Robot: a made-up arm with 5 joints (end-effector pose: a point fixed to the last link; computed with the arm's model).
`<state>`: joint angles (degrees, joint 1 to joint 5).
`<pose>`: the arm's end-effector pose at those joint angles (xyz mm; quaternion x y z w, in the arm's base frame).
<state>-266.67 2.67 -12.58 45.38 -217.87</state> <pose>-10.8 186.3 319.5 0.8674 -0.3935 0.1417 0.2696</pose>
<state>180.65 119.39 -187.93 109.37 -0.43</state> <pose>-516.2 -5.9 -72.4 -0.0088 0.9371 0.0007 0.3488</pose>
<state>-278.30 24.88 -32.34 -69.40 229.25</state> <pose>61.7 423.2 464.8 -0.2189 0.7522 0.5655 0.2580</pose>
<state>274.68 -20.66 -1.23 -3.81 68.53</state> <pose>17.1 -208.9 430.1 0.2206 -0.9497 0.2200 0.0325</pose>
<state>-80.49 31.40 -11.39 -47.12 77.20</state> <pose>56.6 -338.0 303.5 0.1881 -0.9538 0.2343 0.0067</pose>
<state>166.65 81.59 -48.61 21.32 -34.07</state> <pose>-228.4 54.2 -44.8 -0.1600 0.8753 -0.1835 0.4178</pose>
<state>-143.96 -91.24 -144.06 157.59 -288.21</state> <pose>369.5 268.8 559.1 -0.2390 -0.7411 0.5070 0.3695</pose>
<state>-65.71 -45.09 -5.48 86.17 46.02</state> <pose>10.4 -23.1 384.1 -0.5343 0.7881 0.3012 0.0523</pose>
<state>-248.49 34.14 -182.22 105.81 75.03</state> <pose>-175.9 446.3 810.7 -0.8859 -0.2919 0.0206 0.3600</pose>
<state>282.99 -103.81 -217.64 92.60 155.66</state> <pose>-138.1 598.5 106.3 -0.1834 -0.3706 -0.7043 0.5770</pose>
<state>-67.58 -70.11 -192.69 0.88 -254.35</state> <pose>-261.1 632.8 429.6 0.0387 -0.6544 -0.7139 0.2463</pose>
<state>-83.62 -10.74 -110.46 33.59 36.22</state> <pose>33.0 -294.8 962.4 0.3617 -0.6245 0.6338 0.2782</pose>
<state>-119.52 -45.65 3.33 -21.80 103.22</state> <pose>-68.5 -121.0 527.6 -0.3088 -0.7892 0.5254 0.0753</pose>
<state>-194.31 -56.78 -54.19 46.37 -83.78</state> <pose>-85.8 21.9 764.3 0.4816 -0.6946 -0.4036 0.3502</pose>
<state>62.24 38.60 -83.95 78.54 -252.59</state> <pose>232.1 440.9 302.3 0.8849 -0.3681 -0.0258 0.2844</pose>
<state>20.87 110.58 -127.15 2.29 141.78</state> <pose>510.3 194.6 -150.0 -0.4893 0.8632 -0.0188 0.1229</pose>
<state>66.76 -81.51 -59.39 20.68 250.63</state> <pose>-70.0 -163.0 820.1 0.0168 0.4981 0.8077 0.3150</pose>
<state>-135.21 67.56 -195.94 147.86 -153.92</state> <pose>-395.2 -392.3 473.1 -0.9725 -0.1602 -0.1378 0.0981</pose>
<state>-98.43 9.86 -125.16 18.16 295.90</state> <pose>-62.3 -420.3 938.3 0.6322 -0.1953 0.1139 0.7411</pose>
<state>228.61 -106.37 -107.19 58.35 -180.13</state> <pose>379.2 430.3 620.6 0.1955 0.0886 -0.8906 0.4010</pose>
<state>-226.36 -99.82 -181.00 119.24 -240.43</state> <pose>441.0 -462.4 385.4 -0.1588 -0.0196 0.5886 0.7924</pose>
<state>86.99 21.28 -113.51 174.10 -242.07</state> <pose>17.4 331.4 608.7 0.7281 -0.2015 0.1414 0.6398</pose>
